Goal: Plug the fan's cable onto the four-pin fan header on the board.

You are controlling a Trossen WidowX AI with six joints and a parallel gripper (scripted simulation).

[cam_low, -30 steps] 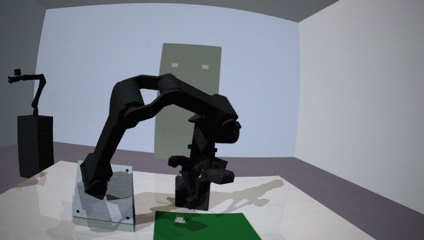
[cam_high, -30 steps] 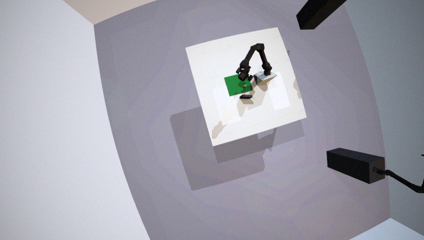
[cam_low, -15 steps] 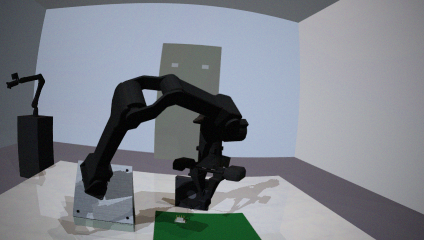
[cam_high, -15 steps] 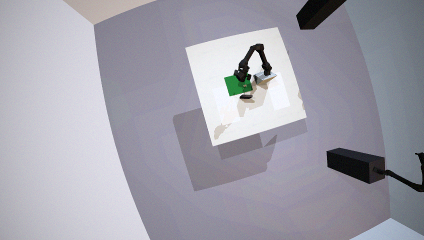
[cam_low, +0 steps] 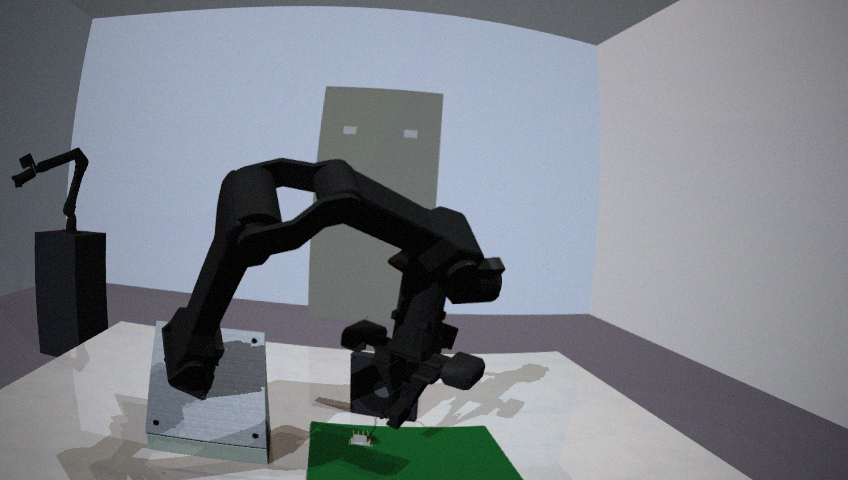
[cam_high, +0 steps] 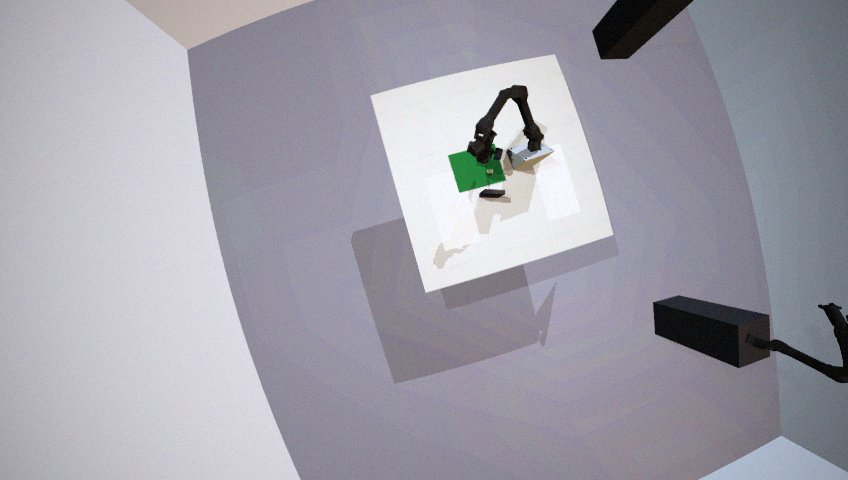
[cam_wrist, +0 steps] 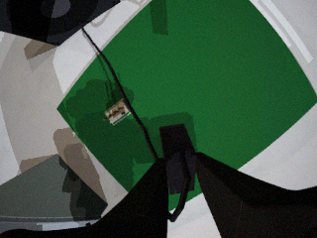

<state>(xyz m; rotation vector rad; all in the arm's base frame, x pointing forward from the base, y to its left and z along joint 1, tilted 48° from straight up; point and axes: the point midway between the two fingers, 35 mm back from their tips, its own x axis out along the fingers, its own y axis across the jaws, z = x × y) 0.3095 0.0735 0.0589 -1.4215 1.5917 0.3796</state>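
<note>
The green board lies 12 cm below my gripper tip, 2 cm to the left of it and 1 cm ahead of it. The rest, counted from my gripper tip: pale four-pin header 10 cm below, 6 cm to the left, 6 cm behind; black fan 19 cm to the left, 4 cm below, 3 cm behind; dark fan plug 1 cm below.
</note>
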